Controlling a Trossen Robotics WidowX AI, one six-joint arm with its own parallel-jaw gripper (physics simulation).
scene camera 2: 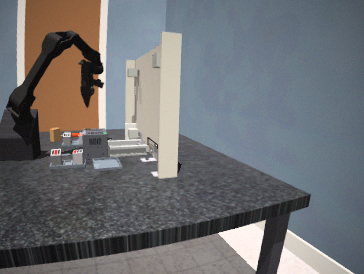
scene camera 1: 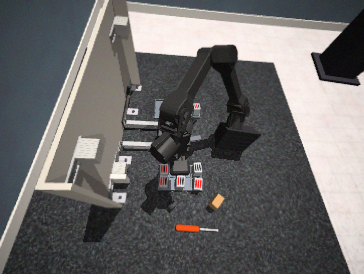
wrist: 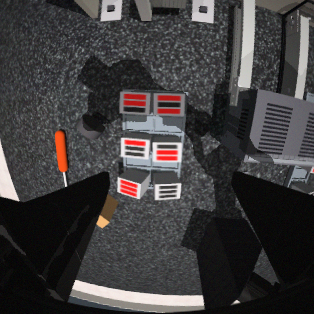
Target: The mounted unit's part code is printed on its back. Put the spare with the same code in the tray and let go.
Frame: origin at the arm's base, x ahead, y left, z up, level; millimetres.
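Seen in the pictures: gripper, fingertip midpoint: (scene camera 2: pixel 87 106) (scene camera 1: pixel 177 157) (wrist: pixel 172 177); arm's base at its link origin: (scene camera 2: pixel 24 121) (scene camera 1: pixel 234 127) (wrist: pixel 240 283).
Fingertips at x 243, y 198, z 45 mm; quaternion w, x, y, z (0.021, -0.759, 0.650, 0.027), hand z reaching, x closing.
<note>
Offsets run from my fingertips to a thing's top centre. "spot": to the spot under its first point.
The mounted grey unit (scene camera 2: pixel 95 145) (wrist: pixel 280 125) sits at the ends of two rails; no code on it is readable. In the wrist view, six spares stand in a rack @[31 mm back, 27 mm left, 179 mm down] (wrist: pixel 154 123). Their bars, top down, are: red-red-black @[41 mm ahead, 63 mm left, 143 mm down] (wrist: pixel 134 103), red-black-red @[48 mm ahead, 10 mm left, 143 mm down] (wrist: pixel 169 104), red-black-black @[33 mm back, 53 mm left, 143 mm down] (wrist: pixel 135 148), black-red-red @[29 mm back, 1 mm right, 143 mm down] (wrist: pixel 167 152), all red @[110 mm back, 51 mm left, 133 mm down] (wrist: pixel 130 188), all black @[104 mm back, 13 mm right, 136 mm down] (wrist: pixel 167 191). Two spares @[76 mm back, 353 mm right, 133 mm down] (scene camera 2: pixel 56 156) @[2 mm ahead, 340 mm right, 143 mm down] (scene camera 2: pixel 78 156) stand in another rack. The tray @[106 mm ahead, 345 mm right, 186 mm down] (scene camera 1: pixel 158 108) (scene camera 2: pixel 107 163) beside the unit is partly hidden in scene camera 1. My gripper (scene camera 2: pixel 87 105) (wrist: pixel 172 177) is open and empty, high above the six-spare rack.
An upright beige panel @[291 mm ahead, 479 mm right, 254 mm up] (scene camera 1: pixel 90 100) (scene camera 2: pixel 170 105) carries the rails @[spot: 203 mm ahead, 211 mm right, 157 mm down] (scene camera 1: pixel 140 123). An orange-handled screwdriver @[125 mm back, 229 mm left, 174 mm down] (scene camera 1: pixel 187 228) (wrist: pixel 61 151) and a tan block @[195 mm back, 118 mm left, 126 mm down] (scene camera 1: pixel 216 201) (wrist: pixel 106 212) lie near the six-spare rack. A dark round object @[14 mm back, 149 mm left, 146 mm down] (wrist: pixel 91 127) lies beside it.
</note>
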